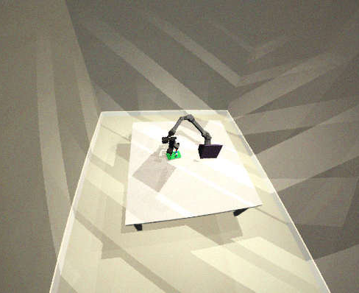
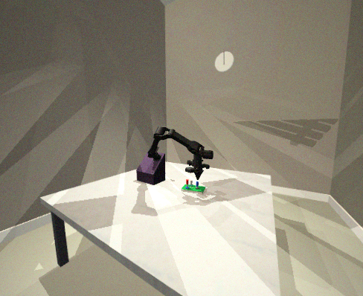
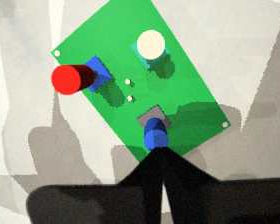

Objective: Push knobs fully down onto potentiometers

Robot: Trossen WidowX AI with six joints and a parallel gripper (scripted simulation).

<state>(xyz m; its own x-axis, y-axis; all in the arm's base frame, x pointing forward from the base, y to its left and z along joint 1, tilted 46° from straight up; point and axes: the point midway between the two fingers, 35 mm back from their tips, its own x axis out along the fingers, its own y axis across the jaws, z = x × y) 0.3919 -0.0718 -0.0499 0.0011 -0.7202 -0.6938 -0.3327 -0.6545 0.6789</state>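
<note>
Right now the blue knob is 3 cm below my gripper tip. From my gripper tip the other things lie so: beige knob (6 cm behind, 2 cm to the left, 4 cm below).
</note>
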